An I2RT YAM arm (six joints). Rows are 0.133 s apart.
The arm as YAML. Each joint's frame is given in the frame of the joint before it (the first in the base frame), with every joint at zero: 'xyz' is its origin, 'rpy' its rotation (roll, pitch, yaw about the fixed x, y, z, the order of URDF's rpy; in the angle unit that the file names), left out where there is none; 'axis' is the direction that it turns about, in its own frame. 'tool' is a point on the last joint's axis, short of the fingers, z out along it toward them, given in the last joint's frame.
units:
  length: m
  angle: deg
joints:
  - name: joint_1
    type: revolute
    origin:
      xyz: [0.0, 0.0, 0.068]
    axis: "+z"
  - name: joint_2
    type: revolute
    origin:
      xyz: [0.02, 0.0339, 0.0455]
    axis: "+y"
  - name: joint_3
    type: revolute
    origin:
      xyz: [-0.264, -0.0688, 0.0]
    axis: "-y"
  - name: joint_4
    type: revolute
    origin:
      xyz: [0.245, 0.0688, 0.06]
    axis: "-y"
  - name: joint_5
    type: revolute
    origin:
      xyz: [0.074, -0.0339, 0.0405]
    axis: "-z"
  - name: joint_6
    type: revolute
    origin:
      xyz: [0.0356, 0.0, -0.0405]
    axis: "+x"
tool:
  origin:
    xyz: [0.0, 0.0, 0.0]
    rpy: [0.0, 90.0, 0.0]
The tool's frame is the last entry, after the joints.
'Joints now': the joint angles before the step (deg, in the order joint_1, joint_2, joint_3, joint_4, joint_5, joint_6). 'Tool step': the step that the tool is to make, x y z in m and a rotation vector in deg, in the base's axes. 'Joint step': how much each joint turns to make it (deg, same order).
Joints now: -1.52 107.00 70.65 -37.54 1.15 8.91
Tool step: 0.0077 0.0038 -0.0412 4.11 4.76 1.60
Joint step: 0.22 7.01 -0.01 2.15 -4.20 -0.40
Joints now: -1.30 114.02 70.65 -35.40 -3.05 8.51
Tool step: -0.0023 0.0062 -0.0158 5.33 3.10 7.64
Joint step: 0.35 2.62 0.02 -1.30 -6.38 -6.38
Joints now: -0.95 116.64 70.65 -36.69 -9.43 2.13
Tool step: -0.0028 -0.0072 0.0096 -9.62 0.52 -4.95
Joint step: -0.15 -1.63 0.19 -1.89 10.16 3.55
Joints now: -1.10 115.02 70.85 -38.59 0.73 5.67
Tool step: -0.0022 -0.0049 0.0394 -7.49 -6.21 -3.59
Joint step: -0.01 -6.31 0.34 -0.47 7.89 2.21
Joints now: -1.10 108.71 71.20 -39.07 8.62 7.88
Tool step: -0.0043 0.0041 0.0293 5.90 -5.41 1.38
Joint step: 0.04 -5.00 -0.01 0.28 -6.14 0.37
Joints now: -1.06 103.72 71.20 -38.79 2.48 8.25
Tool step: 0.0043 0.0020 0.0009 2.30 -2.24 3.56
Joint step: -0.01 0.09 -0.02 2.33 -3.41 -2.56
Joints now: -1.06 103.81 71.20 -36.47 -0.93 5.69
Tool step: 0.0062 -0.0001 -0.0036 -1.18 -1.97 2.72
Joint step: 0.01 0.92 -0.02 2.89 0.05 -2.94
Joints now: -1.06 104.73 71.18 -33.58 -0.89 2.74
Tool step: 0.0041 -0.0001 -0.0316 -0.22 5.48 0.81
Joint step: 0.00 5.13 -0.02 -0.34 0.02 -0.87
